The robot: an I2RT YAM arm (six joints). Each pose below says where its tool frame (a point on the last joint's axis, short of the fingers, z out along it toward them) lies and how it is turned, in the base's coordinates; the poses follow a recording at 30 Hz.
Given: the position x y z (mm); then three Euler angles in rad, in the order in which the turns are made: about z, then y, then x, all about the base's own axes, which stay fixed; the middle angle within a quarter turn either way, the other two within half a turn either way.
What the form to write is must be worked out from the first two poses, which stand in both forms.
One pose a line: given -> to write
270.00 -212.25 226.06 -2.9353 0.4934 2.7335 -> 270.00 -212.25 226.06 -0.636 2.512 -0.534
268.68 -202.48 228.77 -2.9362 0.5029 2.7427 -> 268.68 -202.48 228.77 -0.615 2.511 -0.513
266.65 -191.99 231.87 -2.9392 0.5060 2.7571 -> 266.65 -191.99 231.87 -0.595 2.516 -0.493
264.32 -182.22 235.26 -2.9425 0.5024 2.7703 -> 264.32 -182.22 235.26 -0.584 2.526 -0.481
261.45 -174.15 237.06 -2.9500 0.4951 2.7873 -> 261.45 -174.15 237.06 -0.571 2.541 -0.470
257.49 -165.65 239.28 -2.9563 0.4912 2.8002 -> 257.49 -165.65 239.28 -0.559 2.551 -0.460
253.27 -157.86 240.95 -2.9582 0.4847 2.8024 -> 253.27 -157.86 240.95 -0.564 2.558 -0.465
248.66 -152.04 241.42 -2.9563 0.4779 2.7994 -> 248.66 -152.04 241.42 -0.575 2.562 -0.474
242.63 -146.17 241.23 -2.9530 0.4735 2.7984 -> 242.63 -146.17 241.23 -0.581 2.565 -0.476
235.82 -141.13 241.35 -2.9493 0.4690 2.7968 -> 235.82 -141.13 241.35 -0.588 2.567 -0.479
